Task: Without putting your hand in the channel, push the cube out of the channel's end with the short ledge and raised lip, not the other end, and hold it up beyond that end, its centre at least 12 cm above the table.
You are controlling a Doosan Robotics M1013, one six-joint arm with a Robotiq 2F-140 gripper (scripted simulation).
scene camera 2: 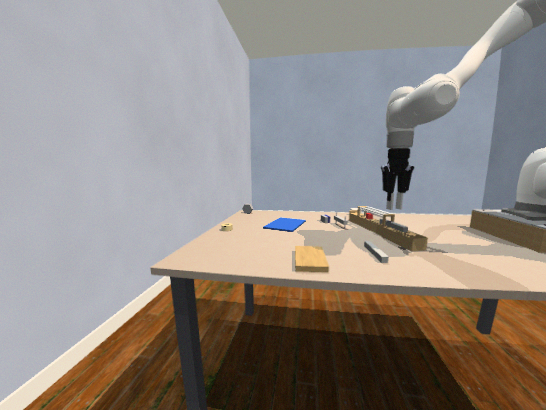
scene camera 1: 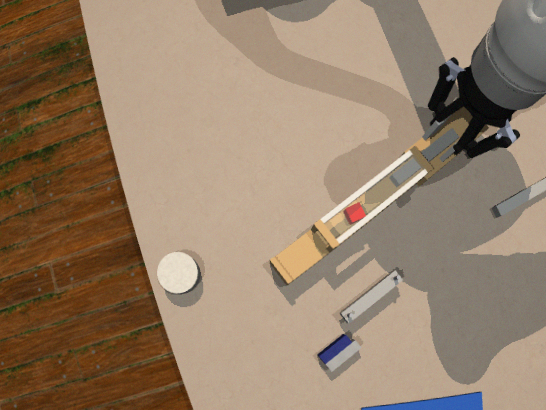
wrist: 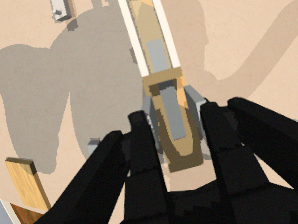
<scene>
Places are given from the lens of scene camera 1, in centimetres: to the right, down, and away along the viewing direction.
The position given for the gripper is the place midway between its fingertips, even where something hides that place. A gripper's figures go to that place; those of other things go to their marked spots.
gripper (scene camera 1: pixel 438 144): 25, -9, 72
blue-and-grey block (scene camera 1: pixel 341 349): 11, 22, 74
white disc (scene camera 1: pixel 177 272): -15, 10, 76
</scene>
